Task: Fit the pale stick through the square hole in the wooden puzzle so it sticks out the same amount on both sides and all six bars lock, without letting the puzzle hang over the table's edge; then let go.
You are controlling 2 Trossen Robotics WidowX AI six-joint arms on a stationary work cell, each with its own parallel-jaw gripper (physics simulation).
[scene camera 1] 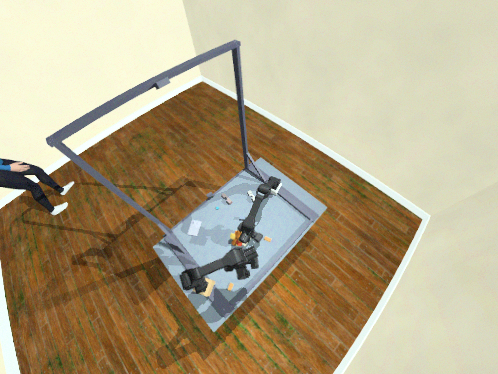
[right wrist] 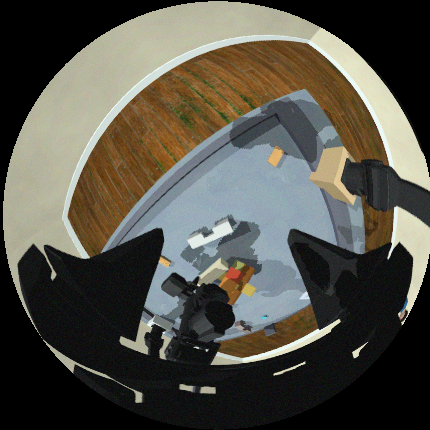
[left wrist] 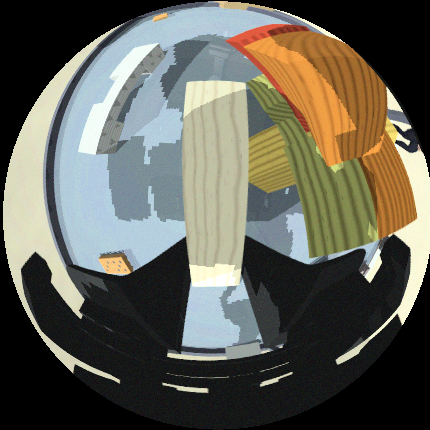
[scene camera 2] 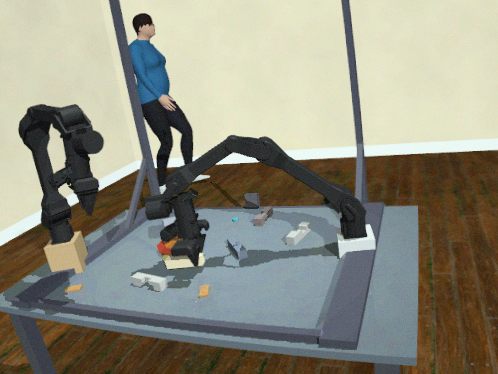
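Pixels of known places: left gripper, fingertip midpoint: (right wrist: 201, 279) (left wrist: 213, 239) (scene camera 2: 197, 263); right gripper, fingertip midpoint: (right wrist: 228, 235) (scene camera 2: 87, 212); left arm's base at its link origin: (scene camera 1: 274, 185) (right wrist: 157, 327) (scene camera 2: 354, 233); right arm's base at its link origin: (scene camera 1: 202, 285) (right wrist: 349, 176) (scene camera 2: 62, 239).
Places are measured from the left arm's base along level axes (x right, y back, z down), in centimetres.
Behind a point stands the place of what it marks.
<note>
The pale stick (left wrist: 214, 172) @(x -4.9, y -50.1, z 0.3 cm) (scene camera 2: 181, 262) @(x -6.3, y -49.8, z 1.3 cm) (right wrist: 213, 271) @(x -5.4, y -51.8, z 0.4 cm) is held by one end in my left gripper (left wrist: 213, 239) @(x -5.1, y -45.4, z 2.6 cm) (scene camera 2: 189, 249) (scene camera 1: 245, 235) @(x -5.1, y -45.4, z 2.6 cm), which is shut on it low over the table (scene camera 2: 261, 289) @(x -17.7, y -25.8, z 5.0 cm). The wooden puzzle (left wrist: 332, 132) (scene camera 2: 167, 246) @(x -3.8, y -53.9, z -2.9 cm) (right wrist: 236, 278) (scene camera 1: 238, 238) @(x -0.1, y -53.5, z -3.5 cm), made of orange, red, green and yellow bars, lies right beside the stick. In the left wrist view the stick runs past the puzzle's left side, with a yellow bar end next to it. My right gripper (right wrist: 228, 235) @(x -15.9, y -68.9, z -20.1 cm) (scene camera 2: 88, 207) @(x -15.9, y -68.9, z -20.1 cm) (scene camera 1: 243, 273) @(x -15.9, y -68.9, z -20.1 cm) is open and empty, high above the table.
A white notched block (scene camera 2: 149, 280) @(x -14.1, y -57.3, z 2.2 cm) (right wrist: 210, 234) @(x -12.1, y -58.8, z 2.5 cm) (left wrist: 120, 100) @(x -11.4, y -56.8, z 3.1 cm) lies near the puzzle. Small orange blocks (scene camera 2: 204, 290) @(x -17.6, y -40.9, z 4.2 cm) (scene camera 2: 74, 288) @(x -13.0, y -82.6, z 4.2 cm), a grey block (scene camera 2: 237, 248) @(x 1.7, y -34.6, z 2.2 cm), another white block (scene camera 2: 297, 234) @(x 8.3, y -16.8, z 2.5 cm) and a brown block (scene camera 2: 261, 216) @(x 25.3, y -29.6, z 2.2 cm) are scattered about. A person (scene camera 2: 154, 80) stands behind the frame post.
</note>
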